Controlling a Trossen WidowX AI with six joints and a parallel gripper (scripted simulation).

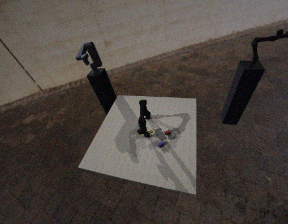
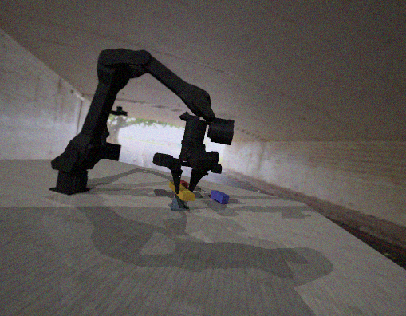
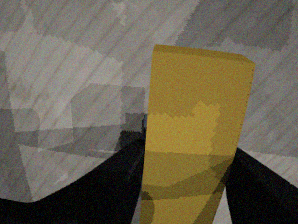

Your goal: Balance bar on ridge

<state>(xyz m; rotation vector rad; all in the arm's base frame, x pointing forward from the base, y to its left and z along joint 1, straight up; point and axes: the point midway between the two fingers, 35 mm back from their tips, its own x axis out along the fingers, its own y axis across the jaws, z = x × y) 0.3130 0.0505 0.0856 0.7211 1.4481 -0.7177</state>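
Now: gripper tip 20 mm past the yellow bar and 20 mm to the right of it. From my gripper tip the other things lie so: red block: 90 mm behind, 260 mm to the left, 30 mm below; then blue block: 90 mm ahead, 200 mm to the left, 30 mm below.
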